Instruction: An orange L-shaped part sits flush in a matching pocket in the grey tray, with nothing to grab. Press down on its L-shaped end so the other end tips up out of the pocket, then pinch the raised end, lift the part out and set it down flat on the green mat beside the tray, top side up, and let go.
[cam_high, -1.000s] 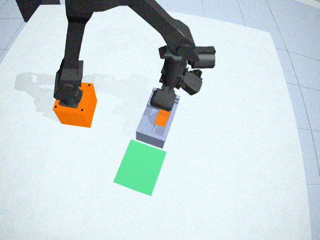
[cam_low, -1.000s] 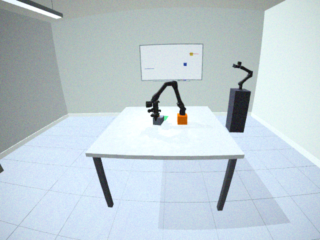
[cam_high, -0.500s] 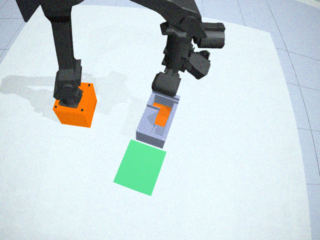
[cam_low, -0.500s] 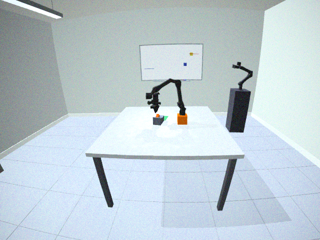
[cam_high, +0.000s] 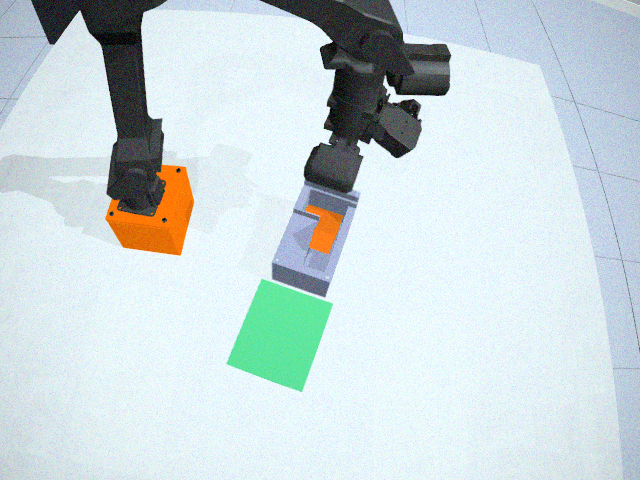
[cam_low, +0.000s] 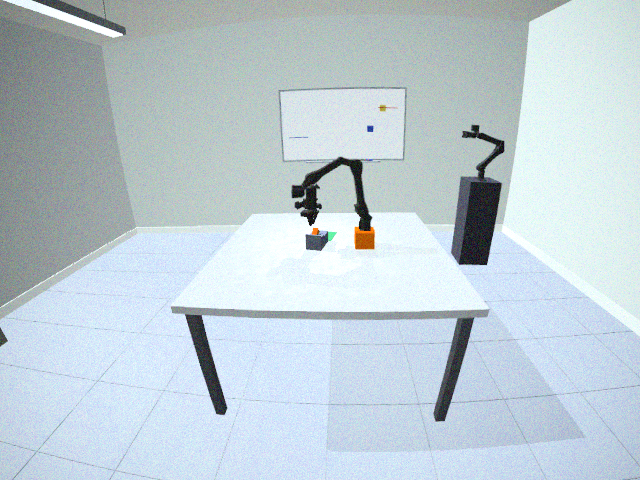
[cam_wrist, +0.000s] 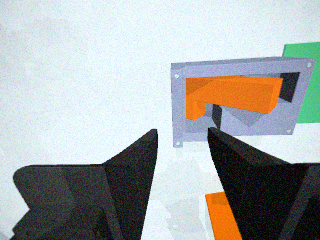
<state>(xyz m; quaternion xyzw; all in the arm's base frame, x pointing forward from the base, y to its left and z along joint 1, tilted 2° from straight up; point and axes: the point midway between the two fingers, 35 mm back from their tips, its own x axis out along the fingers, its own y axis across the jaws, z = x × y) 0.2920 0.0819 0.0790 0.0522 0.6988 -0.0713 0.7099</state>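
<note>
Now: gripper tip 2 cm past the orange l-shaped part, 4 cm to the left of it and 11 cm above it. Round my gripper tip: green mat: 4 cm behind, 22 cm to the right, 16 cm below.
</note>
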